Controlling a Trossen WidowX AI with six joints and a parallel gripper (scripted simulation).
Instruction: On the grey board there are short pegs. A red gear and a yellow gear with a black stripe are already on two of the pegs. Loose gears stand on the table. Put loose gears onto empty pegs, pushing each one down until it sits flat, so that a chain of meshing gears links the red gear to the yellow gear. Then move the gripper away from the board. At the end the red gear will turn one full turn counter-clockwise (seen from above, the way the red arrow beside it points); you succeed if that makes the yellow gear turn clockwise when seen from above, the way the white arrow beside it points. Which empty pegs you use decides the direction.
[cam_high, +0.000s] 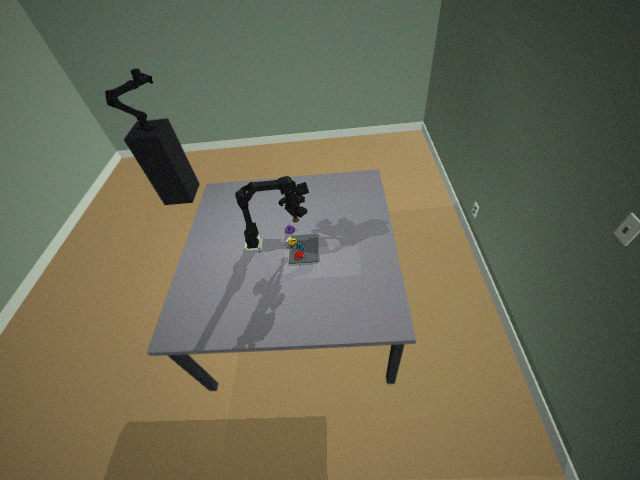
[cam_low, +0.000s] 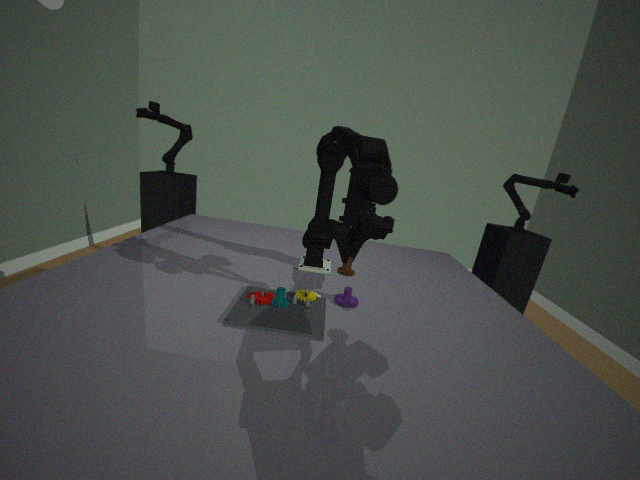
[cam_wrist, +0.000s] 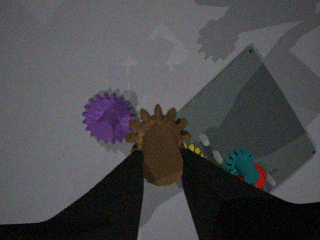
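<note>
My gripper tip is 2 cm short of the teal gear, 14 cm to the left of it and 11 cm above it. Also, from my gripper tip: yellow gear (3 cm behind, 9 cm to the right, 11 cm below); purple gear (5 cm behind, 2 cm to the left, 11 cm below); brown gear (1 cm below).
</note>
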